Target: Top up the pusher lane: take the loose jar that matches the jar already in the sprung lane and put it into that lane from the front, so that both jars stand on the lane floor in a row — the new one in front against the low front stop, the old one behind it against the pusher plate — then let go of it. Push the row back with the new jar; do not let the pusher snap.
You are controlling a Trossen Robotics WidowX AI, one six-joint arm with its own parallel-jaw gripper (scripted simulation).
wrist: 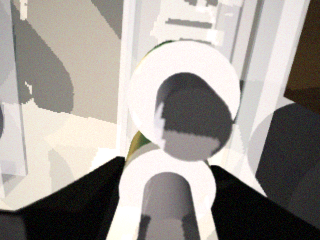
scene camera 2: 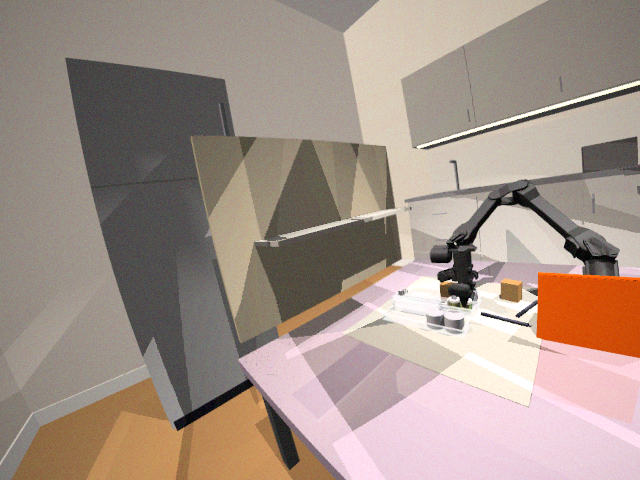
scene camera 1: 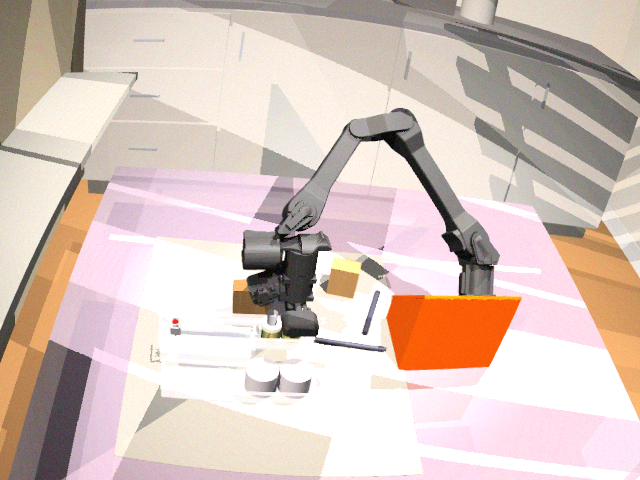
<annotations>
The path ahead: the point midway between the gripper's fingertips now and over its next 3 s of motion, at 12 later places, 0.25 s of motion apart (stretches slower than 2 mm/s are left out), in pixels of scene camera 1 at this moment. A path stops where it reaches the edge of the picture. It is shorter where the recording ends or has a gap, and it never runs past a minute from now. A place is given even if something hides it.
The gripper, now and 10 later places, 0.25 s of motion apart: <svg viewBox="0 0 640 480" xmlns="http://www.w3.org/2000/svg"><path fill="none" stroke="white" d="M291 329L291 329L291 329L292 329L293 329L293 329L294 329L295 329L296 328L298 326L298 323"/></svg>
</annotations>
